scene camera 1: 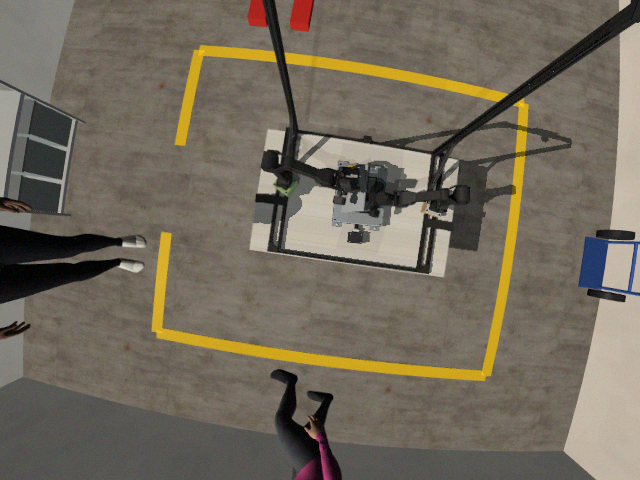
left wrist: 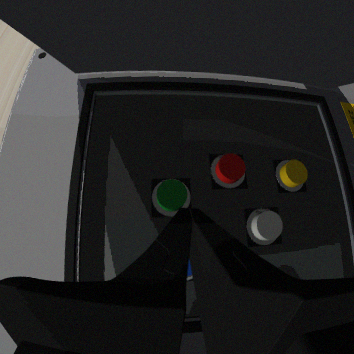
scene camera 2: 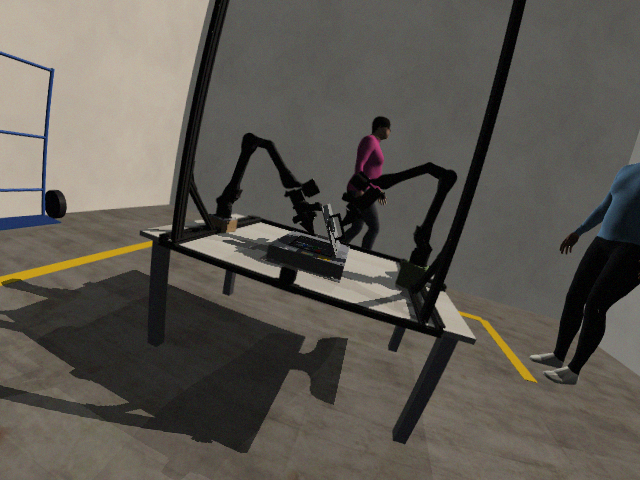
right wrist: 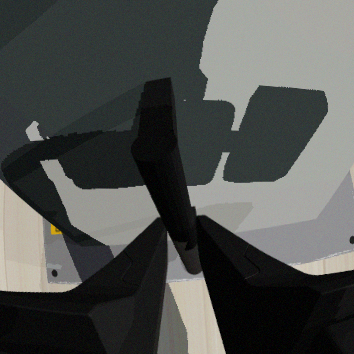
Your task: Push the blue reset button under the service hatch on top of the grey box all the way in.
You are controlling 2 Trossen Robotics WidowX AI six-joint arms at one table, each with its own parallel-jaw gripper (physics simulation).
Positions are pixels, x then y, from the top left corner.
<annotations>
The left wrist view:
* my left gripper: 187,216
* service hatch: 300,48
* green button: 171,194
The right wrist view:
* my right gripper: 180,224
</annotations>
